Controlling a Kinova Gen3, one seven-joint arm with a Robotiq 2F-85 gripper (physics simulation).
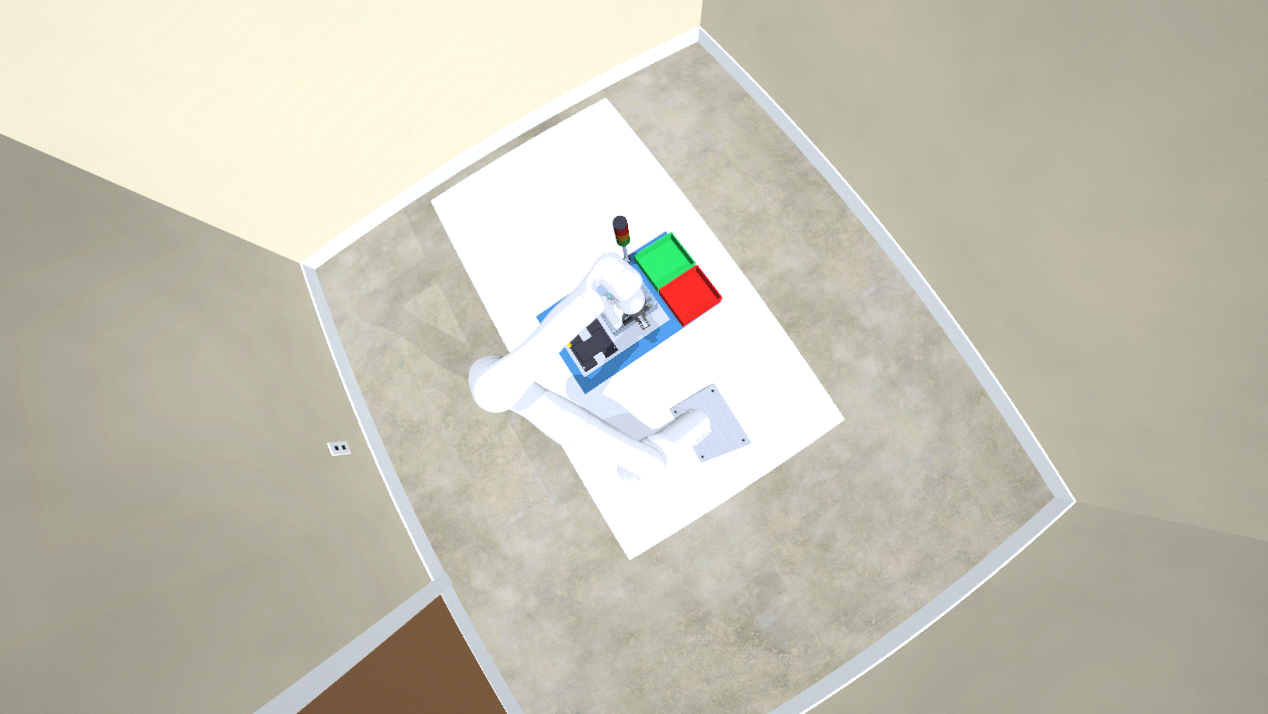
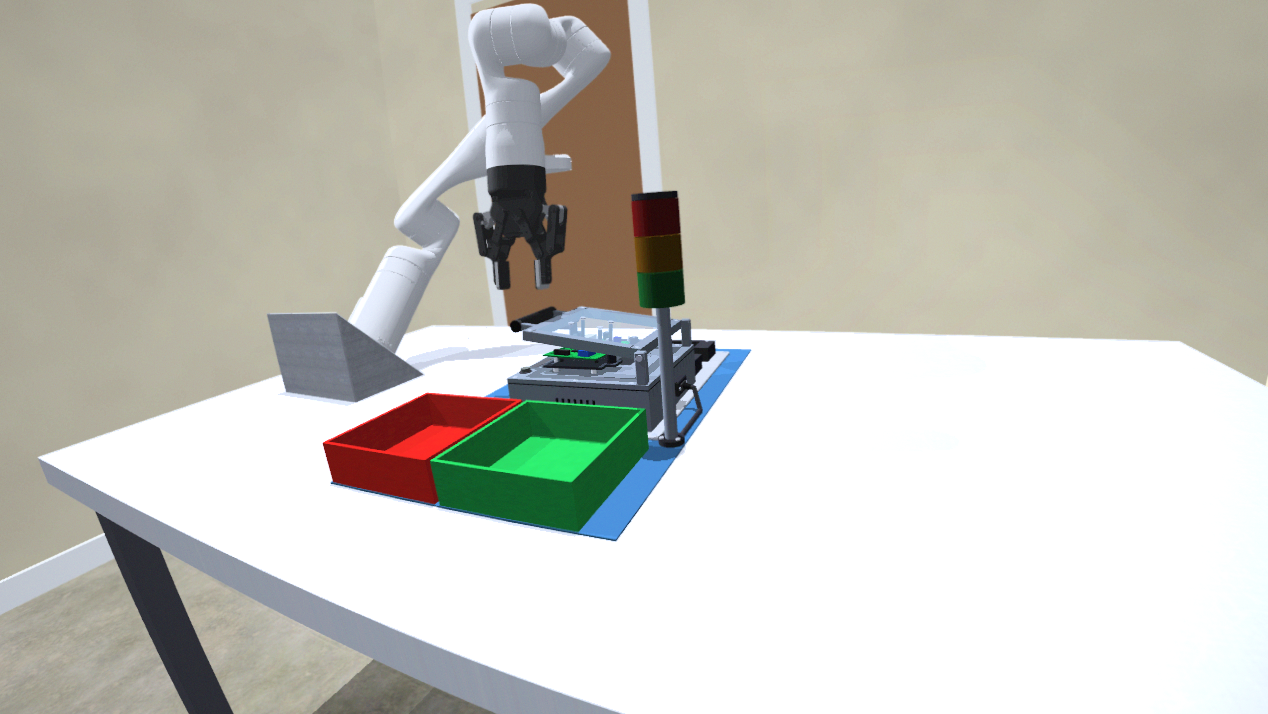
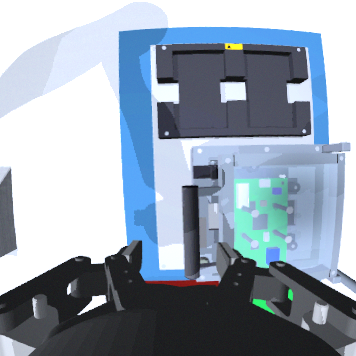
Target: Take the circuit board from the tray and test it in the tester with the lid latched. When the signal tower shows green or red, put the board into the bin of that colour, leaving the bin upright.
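Pixels of known places: gripper, fingertip midpoint: (image 2: 522,289) (image 3: 179,253); arm's base at its link origin: (image 1: 697,422) (image 2: 366,352).
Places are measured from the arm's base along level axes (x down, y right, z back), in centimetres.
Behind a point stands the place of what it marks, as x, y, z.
A green circuit board (image 2: 576,356) (image 3: 270,200) lies in the grey tester (image 2: 541,395) {1.0, 10.2, -43.4}, under the clear lid (image 2: 576,339) {-5.5, 8.7, -48.2}. The lid is tilted, its side with the black handle (image 2: 533,319) {-6.5, 3.0, -38.5} (image 3: 190,230) {-7.1, 1.1, -37.7} raised, and it is not latched. My gripper (image 2: 522,280) {-10.4, 1.8, -36.6} (image 3: 179,253) {-10.4, 1.8, -36.6} is open and empty, pointing down above the handle. The black tray (image 1: 592,347) {3.3, -15.6, -39.0} (image 3: 167,120) {2.3, -11.0, -35.0} has two empty pockets. The signal tower (image 1: 622,232) {-18.7, 10.2, -57.6} (image 2: 657,252) {-15.2, 13.0, -60.5} shows no lamp plainly lit. The green bin (image 1: 665,260) {4.5, 22.2, -52.1} (image 2: 505,496) {2.7, 29.0, -51.9} and the red bin (image 1: 690,297) {4.5, 21.9, -35.9} (image 2: 381,470) {2.4, 29.5, -37.4} stand upright and empty.
The bins stand side by side at one end of the blue mat (image 2: 634,510) {4.9, 24.5, -61.5} (image 3: 135,60) {4.9, -20.9, -29.9}, beside the tester. The tower's thin pole rises close to the tester's hinge side and the green bin. The arm's grey wedge base (image 2: 310,359) {-1.4, 9.4, 2.1} stands on the white table (image 2: 931,496) {5.1, 16.2, -84.9}.
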